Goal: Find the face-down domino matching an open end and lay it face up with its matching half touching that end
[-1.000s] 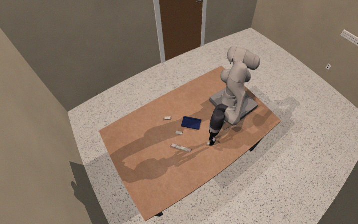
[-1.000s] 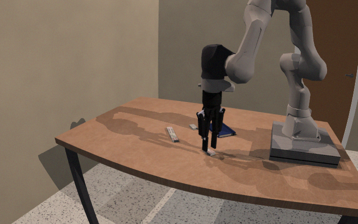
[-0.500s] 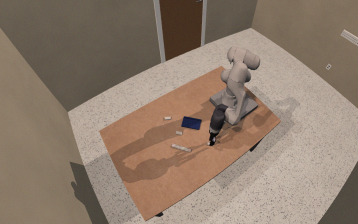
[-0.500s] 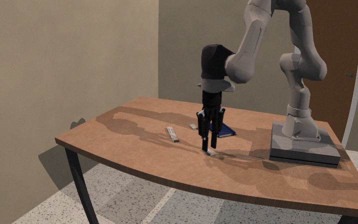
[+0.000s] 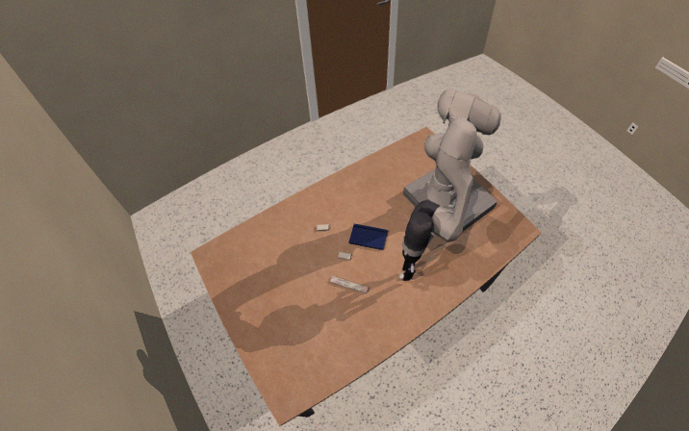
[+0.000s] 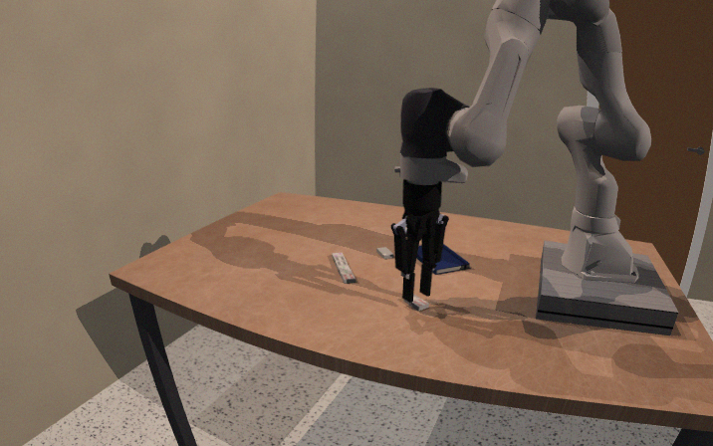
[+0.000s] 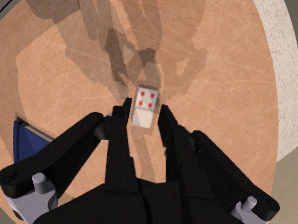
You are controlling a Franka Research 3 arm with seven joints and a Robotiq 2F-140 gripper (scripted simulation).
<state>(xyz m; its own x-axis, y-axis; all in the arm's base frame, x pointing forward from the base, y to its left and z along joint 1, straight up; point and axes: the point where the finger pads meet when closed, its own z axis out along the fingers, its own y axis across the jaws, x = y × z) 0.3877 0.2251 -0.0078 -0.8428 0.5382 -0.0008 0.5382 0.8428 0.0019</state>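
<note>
Right now my hand is 5 cm above the domino. The rest, counted from my hand: dark blue book: 25 cm to the right, 4 cm below, 2 cm ahead.
</note>
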